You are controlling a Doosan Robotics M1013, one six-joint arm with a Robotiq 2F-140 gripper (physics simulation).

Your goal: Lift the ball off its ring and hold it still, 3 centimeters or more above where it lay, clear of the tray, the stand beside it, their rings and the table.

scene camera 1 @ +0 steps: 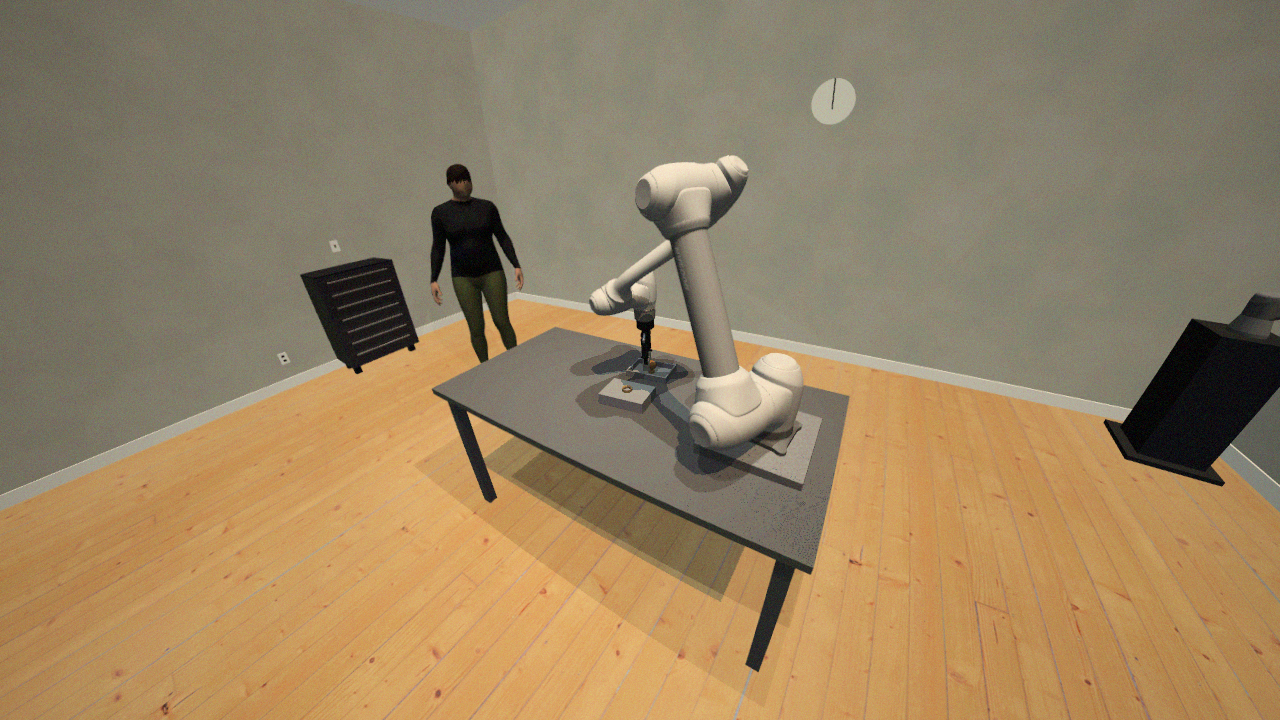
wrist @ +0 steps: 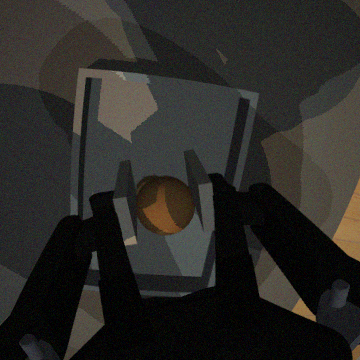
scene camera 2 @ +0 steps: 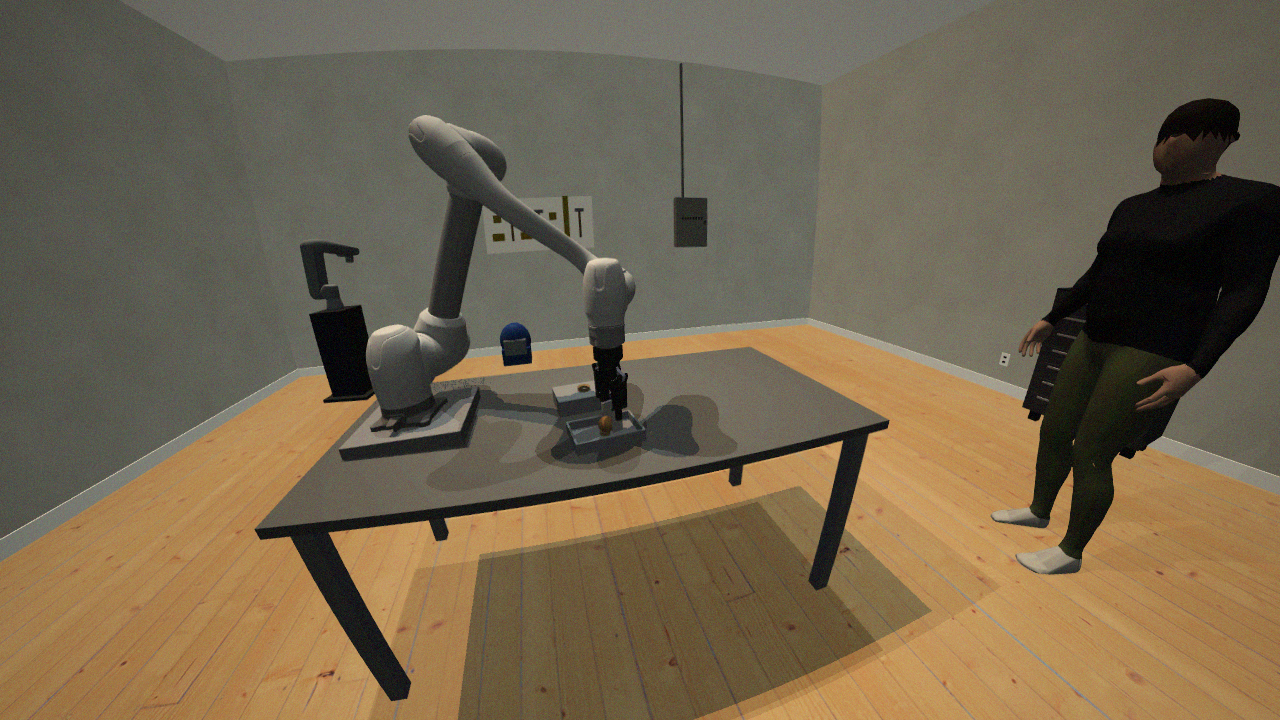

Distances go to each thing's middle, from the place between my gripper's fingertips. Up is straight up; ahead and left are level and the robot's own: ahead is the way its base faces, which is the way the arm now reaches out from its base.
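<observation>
Grey tray [scene camera 2: 585, 435]: 10 mm below my hand and 20 mm behind it. Counted from my hand, the orange-brown ball [wrist: 164, 203] is 20 mm above, 20 mm behind and 10 mm to the right; the stand [scene camera 1: 627, 395] is 220 mm to the left, 10 mm above and 70 mm behind.
</observation>
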